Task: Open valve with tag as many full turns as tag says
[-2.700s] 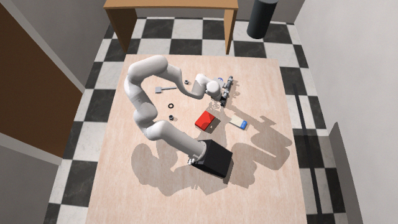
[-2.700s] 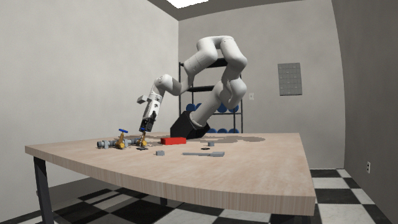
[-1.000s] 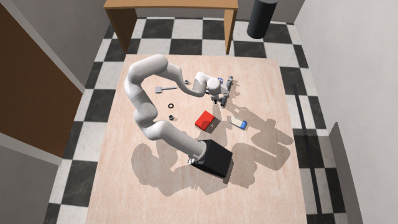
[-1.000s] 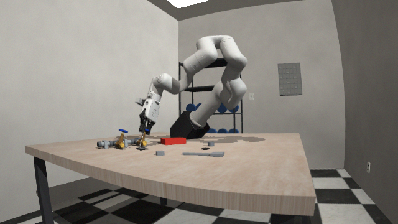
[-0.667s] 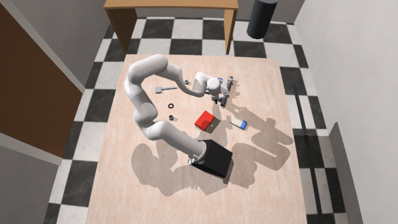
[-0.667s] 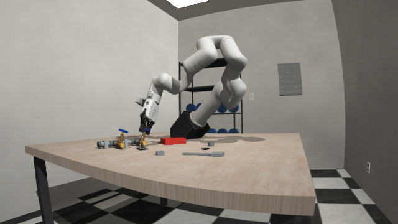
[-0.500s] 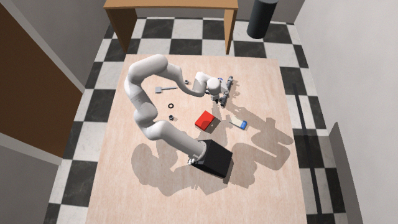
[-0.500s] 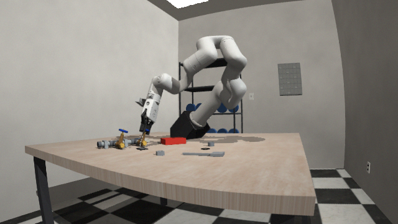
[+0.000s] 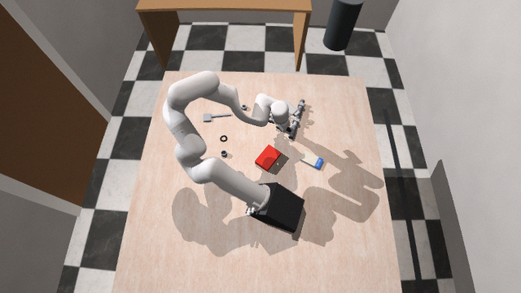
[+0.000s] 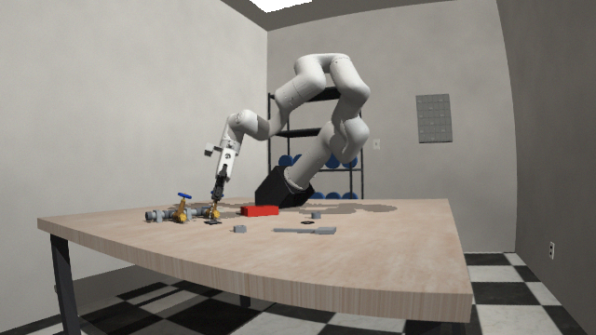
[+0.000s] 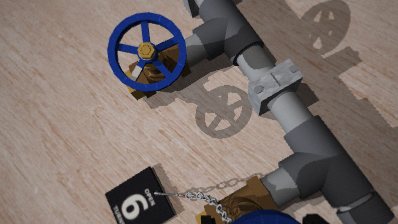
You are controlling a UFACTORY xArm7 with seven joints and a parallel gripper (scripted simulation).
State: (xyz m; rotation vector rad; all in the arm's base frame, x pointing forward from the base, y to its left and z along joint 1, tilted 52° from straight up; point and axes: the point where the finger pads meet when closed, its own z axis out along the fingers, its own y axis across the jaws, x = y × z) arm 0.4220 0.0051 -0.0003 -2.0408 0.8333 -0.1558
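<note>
The black tag is 80 mm below my hand, 70 mm ahead of it and 60 mm to the left of it. The rest, counted from my hand: red block 170 mm behind, 70 mm below, 20 mm to the left; white box 200 mm to the right, 120 mm behind, 80 mm below; grey flat tool 390 mm to the left, 80 mm below.
</note>
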